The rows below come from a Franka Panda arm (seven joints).
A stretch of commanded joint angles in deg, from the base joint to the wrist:
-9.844 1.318 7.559 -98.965 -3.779 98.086 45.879
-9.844 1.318 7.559 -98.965 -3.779 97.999 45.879
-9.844 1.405 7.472 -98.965 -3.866 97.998 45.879
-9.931 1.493 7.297 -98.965 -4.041 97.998 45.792
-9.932 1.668 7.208 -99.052 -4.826 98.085 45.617
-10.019 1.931 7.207 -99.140 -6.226 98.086 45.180
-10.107 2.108 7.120 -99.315 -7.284 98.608 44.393
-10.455 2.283 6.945 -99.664 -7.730 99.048 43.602
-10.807 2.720 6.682 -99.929 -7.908 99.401 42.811
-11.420 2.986 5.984 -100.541 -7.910 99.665 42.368
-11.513 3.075 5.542 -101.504 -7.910 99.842 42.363
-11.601 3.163 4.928 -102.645 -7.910 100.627 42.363
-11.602 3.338 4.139 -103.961 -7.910 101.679 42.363
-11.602 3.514 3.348 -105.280 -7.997 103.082 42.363
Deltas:
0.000 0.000 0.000 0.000 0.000 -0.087 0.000
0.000 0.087 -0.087 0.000 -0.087 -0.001 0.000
-0.087 0.088 -0.175 0.000 -0.175 0.000 -0.087
-0.001 0.175 -0.089 -0.087 -0.785 0.087 -0.175
-0.087 0.263 -0.001 -0.088 -1.400 0.001 -0.437
-0.088 0.177 -0.087 -0.175 -1.058 0.522 -0.787
-0.348 0.175 -0.175 -0.349 -0.446 0.440 -0.791
-0.352 0.437 -0.263 -0.265 -0.178 0.353 -0.791
-0.613 0.266 -0.698 -0.612 -0.002 0.264 -0.443
-0.093 0.089 -0.442 -0.963 0.000 0.177 -0.005
-0.088 0.088 -0.614 -1.141 0.000 0.785 0.000
-0.001 0.175 -0.789 -1.316 0.000 1.052 0.000
0.000 0.176 -0.791 -1.319 -0.087 1.403 0.000

